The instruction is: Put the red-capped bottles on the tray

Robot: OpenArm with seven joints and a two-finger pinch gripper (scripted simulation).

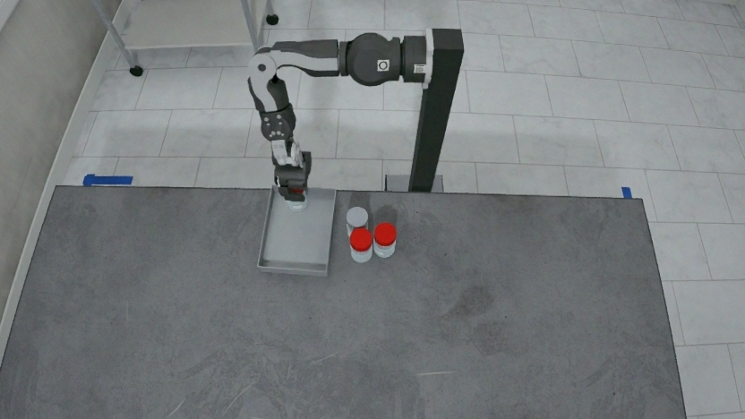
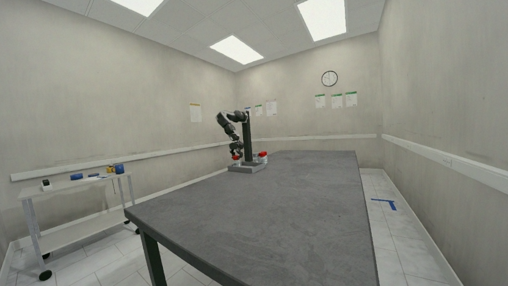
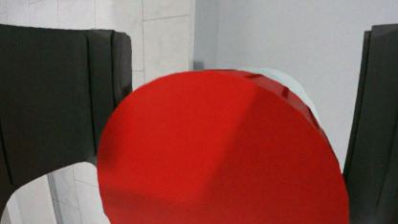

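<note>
Right now the grey tray is 9 cm ahead of my hand and 8 cm below it. From my hand the other things lie so: grey-capped bottle: 16 cm to the left, 9 cm ahead, 5 cm below.
</note>
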